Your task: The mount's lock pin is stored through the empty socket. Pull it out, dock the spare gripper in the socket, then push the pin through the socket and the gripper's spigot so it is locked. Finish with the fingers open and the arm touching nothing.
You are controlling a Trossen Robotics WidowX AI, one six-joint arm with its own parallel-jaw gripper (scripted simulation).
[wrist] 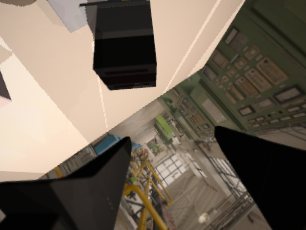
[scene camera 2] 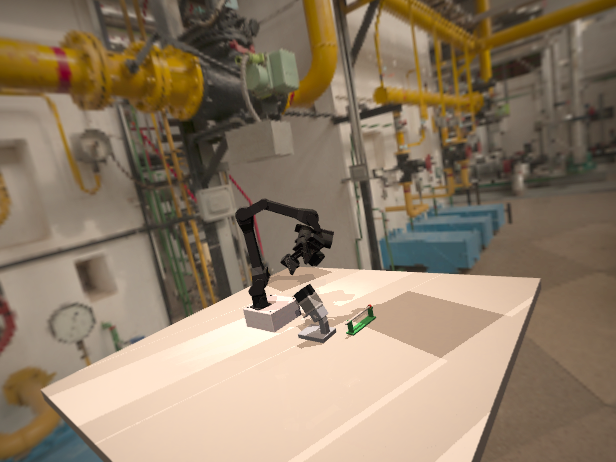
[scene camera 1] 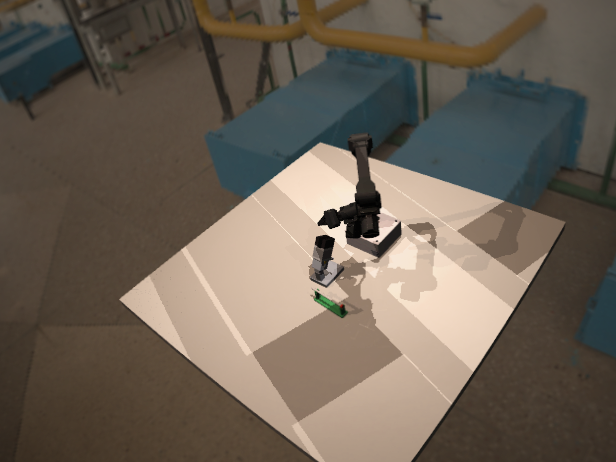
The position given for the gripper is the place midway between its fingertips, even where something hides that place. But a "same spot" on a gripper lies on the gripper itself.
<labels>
gripper: wrist 172, 136; scene camera 2; scene camera 1
same spot on gripper: (scene camera 1: 332, 218) = (scene camera 2: 319, 237)
</labels>
